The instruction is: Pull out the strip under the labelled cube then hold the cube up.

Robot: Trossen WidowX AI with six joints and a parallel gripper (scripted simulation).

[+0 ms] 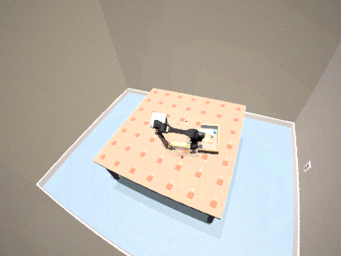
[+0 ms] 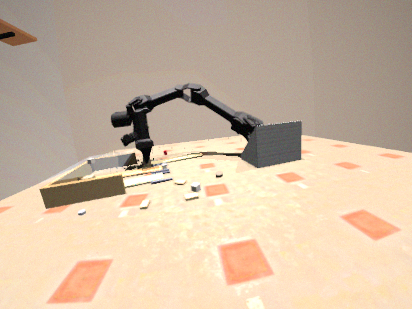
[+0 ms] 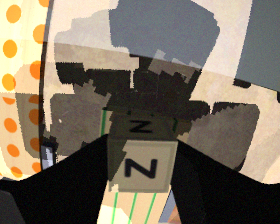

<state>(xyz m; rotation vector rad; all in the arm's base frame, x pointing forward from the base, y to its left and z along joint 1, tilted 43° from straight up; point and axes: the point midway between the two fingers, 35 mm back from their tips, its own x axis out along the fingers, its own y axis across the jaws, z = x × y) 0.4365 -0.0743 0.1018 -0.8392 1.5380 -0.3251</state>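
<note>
My gripper tip is now 5 cm short of the orange-dotted strip, 10 cm to the right of it and 1 cm above it. Also, from my gripper tip: red object (6 cm behind, 16 cm to the right).
</note>
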